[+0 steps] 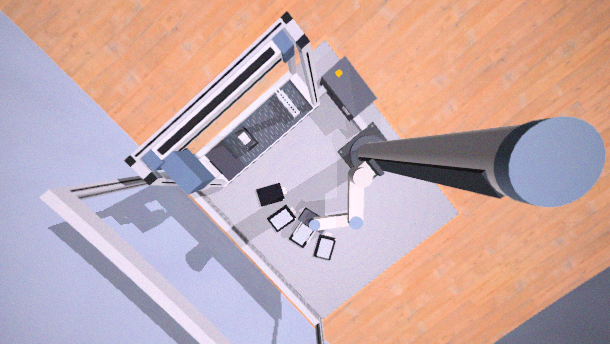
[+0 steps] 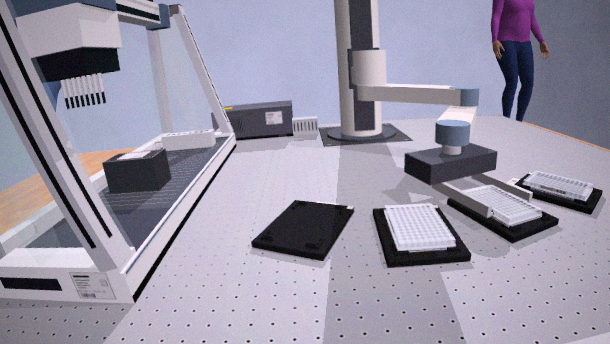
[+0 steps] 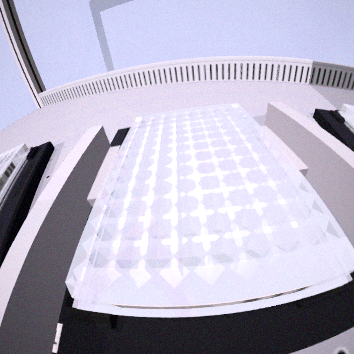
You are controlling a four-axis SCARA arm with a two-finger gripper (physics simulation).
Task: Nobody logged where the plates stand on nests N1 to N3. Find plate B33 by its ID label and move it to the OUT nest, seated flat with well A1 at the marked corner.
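Places are measured from the arm's base along level axes (x ahead, y left, z up), in centimetres.
Pixels of known places: gripper, between the fingertips: (image 1: 300, 238) (image 2: 511, 204) (image 3: 186, 125); arm's base, origin of its link: (image 2: 361, 136).
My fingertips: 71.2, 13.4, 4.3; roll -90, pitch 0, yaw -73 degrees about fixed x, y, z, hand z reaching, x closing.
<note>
Ahead of a thing's pixels: the offset from my fingertips to its top centre, as dx, dy, dz. "spot": to the spot under its first point.
My gripper (image 1: 303, 232) (image 2: 510, 201) (image 3: 186, 125) is shut on a clear well plate @(-2.6, -0.7, +0.1) (image 2: 520, 211) (image 3: 200, 205), one finger along each side. The plate looks level, low over or on a black nest @(-2.4, -0.3, -1.2) (image 2: 515, 235) (image 3: 200, 332); I cannot tell whether it touches. A white corner tag @(spot: -11.1, +2.5, -1.8) (image 3: 57, 337) on that nest is partly hidden by the left finger. A second plate @(+1.1, -17.9, -0.4) (image 1: 281, 218) (image 2: 420, 227) and a third plate @(-7.8, +17.3, -0.4) (image 1: 325, 248) (image 2: 562, 186) sit on nests either side. A bare black nest @(-4.1, -35.2, -1.2) (image 1: 270, 194) (image 2: 305, 229) lies at the row's end. No ID label is readable.
A framed liquid handler (image 1: 220, 95) (image 2: 127, 277) stands beside the bare nest's end of the row. A dark grey box @(spot: -82.6, -53.9, +8.5) (image 1: 348, 87) (image 2: 260, 120) is near the arm's column (image 2: 367, 115). A person (image 2: 517, 30) stands behind the table.
</note>
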